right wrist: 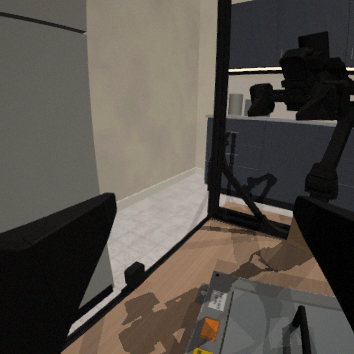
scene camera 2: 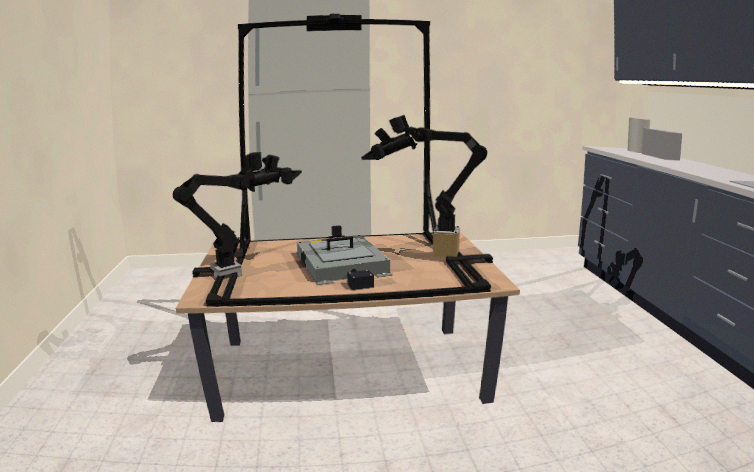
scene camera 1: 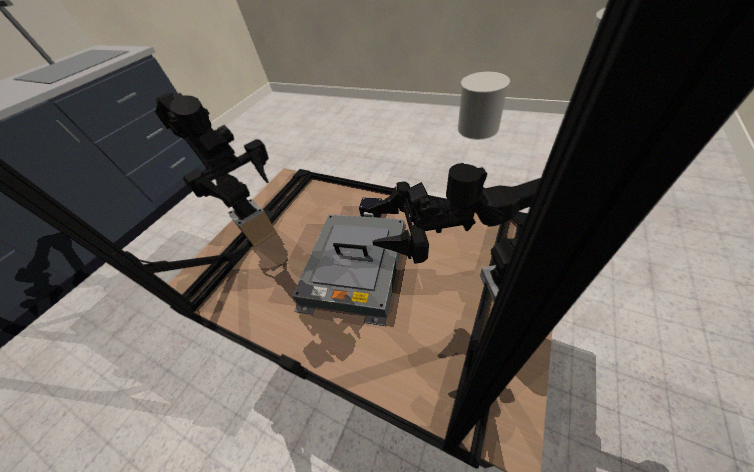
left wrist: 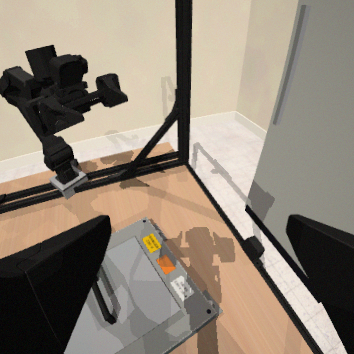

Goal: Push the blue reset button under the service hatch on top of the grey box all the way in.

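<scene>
The grey box (scene camera 1: pixel 306 281) (scene camera 2: pixel 333 271) (left wrist: pixel 197 305) (right wrist: pixel 223 281) lies on the table. Its service hatch (scene camera 1: pixel 333 272) (scene camera 2: pixel 339 255) (left wrist: pixel 135 285) (right wrist: pixel 260 320) is shut, with a black handle (scene camera 1: pixel 350 245) (left wrist: pixel 105 300) standing up on it. The blue reset button does not show in any view. My left gripper (scene camera 1: pixel 255 193) (scene camera 2: pixel 364 157) (left wrist: pixel 199 223) is open and empty, high above the table, beside the box. My right gripper (scene camera 1: pixel 368 227) (scene camera 2: pixel 299 173) (right wrist: pixel 206 203) is open and empty, raised above the box's other side.
White, orange (scene camera 1: pixel 339 295) (left wrist: pixel 166 265) (right wrist: pixel 210 329) and yellow (scene camera 1: pixel 360 297) (left wrist: pixel 151 243) labels lie along one edge of the box top. A small black block (scene camera 2: pixel 360 278) stands beside the box. Black frame rails (scene camera 2: pixel 345 300) edge the table, with tall posts (scene camera 2: pixel 427 111) rising from them.
</scene>
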